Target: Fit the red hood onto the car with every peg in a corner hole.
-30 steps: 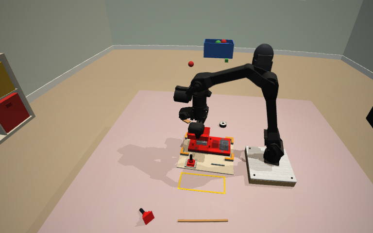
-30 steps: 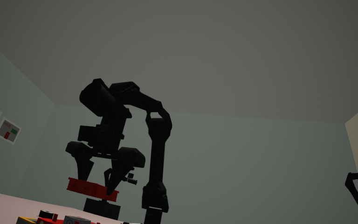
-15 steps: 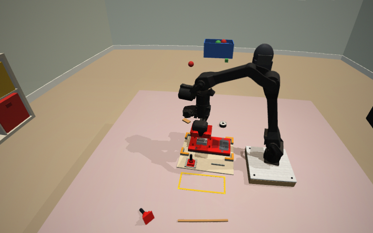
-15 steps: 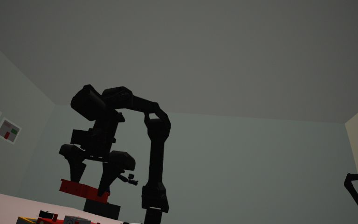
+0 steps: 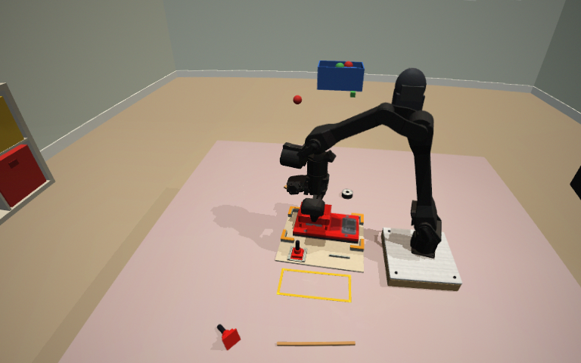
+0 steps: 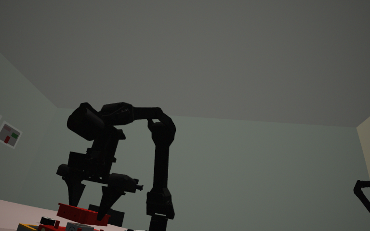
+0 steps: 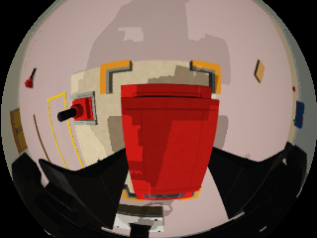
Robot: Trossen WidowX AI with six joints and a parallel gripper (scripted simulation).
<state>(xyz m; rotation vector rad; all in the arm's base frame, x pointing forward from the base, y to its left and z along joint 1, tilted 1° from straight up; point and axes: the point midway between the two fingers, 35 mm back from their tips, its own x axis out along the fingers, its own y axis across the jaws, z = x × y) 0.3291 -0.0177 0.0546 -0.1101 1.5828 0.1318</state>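
Now: the red hood 10 mm above my gripper tip. The rest, counted from my gripper tip: wooden stick 110 mm behind, 360 mm to the left, 60 mm below; beige jig 30 mm behind, 20 mm to the left, 50 mm below.
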